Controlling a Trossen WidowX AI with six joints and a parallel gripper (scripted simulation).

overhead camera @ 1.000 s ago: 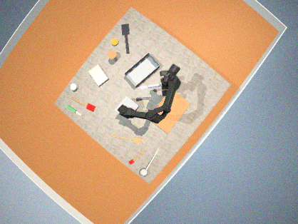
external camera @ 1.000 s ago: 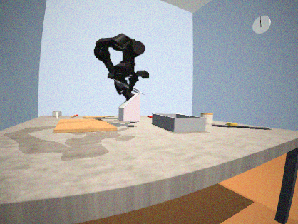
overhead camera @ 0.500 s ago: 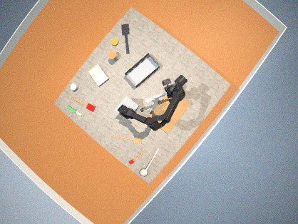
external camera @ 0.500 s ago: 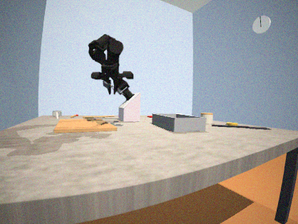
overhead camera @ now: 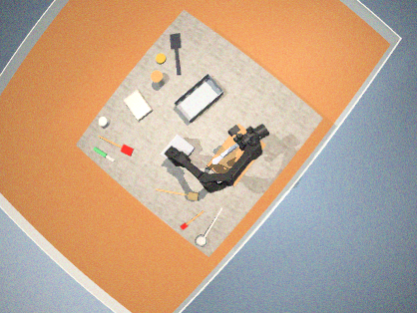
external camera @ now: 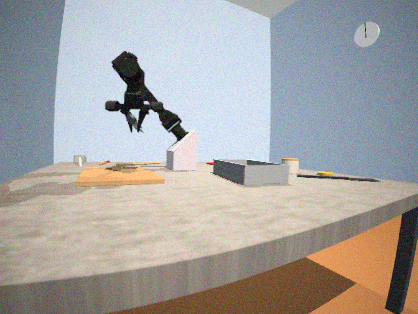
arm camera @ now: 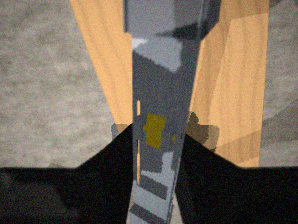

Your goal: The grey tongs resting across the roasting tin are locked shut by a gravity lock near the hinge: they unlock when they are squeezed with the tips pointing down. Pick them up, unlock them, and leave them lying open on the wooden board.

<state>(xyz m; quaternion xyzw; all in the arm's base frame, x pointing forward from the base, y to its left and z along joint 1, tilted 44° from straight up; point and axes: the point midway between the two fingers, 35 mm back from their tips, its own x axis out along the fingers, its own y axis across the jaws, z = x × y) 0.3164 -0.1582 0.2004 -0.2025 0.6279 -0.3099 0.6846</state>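
My gripper tip is 5 cm past the wooden board, 6 cm to the left of it and 14 cm above it. The rest, counted from my gripper tip: yellow lock piece (2 cm ahead, 4 cm above); grey roasting tin (6 cm ahead, 40 cm to the left, 12 cm below); orange-lidded jar (3 cm behind, 70 cm to the left, 12 cm below).
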